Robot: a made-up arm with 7 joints.
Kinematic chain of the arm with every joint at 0, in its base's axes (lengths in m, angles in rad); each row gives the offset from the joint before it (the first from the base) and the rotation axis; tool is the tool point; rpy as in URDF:
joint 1: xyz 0 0 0.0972 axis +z
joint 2: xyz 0 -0.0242 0.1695 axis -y
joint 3: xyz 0 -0.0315 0.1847 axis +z
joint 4: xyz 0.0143 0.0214 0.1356 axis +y
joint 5: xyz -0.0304 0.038 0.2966 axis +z
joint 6: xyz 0 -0.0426 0.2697 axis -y
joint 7: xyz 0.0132 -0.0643 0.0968 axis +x
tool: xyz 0 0 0 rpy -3.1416 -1.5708 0
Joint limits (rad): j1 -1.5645..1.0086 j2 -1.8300..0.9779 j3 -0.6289..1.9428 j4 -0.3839..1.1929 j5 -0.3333..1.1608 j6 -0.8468..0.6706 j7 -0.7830..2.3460
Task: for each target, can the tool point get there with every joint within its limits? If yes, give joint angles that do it. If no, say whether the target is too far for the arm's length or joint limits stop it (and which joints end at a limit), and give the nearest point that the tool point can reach.
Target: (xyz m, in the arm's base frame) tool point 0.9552 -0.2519 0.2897
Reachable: yes | joints -0.1660 -1.5688 -0.0951 -0.0727 0.4403 0.1225 0.6233
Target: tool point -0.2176 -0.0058 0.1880
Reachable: no: joint limits stop it (at a limit: joint 2, joint 3, joint 4, joint 6) | nearest point -0.7381 -0.0197 0.2813 | short by 0.529 m
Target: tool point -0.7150 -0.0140 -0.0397
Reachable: no: joint limits stop it (at a limit: joint 2, joint 3, joint 4, joint 5, joint 6) | nearest point -0.7431 -0.0146 0.2618 | short by 0.303 m
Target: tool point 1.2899 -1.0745 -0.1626
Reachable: no: too far | nearest point 0.7406 -0.6170 0.0202 | short by 0.738 m
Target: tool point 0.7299 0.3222 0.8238
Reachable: yes | joints 0.4292 -0.8204 0.3200 0.0922 0.6238 -0.3586 0.6444
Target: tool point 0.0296 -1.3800 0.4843
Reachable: no: too far | nearest point 0.0211 -0.9826 0.4216 | short by 0.402 m
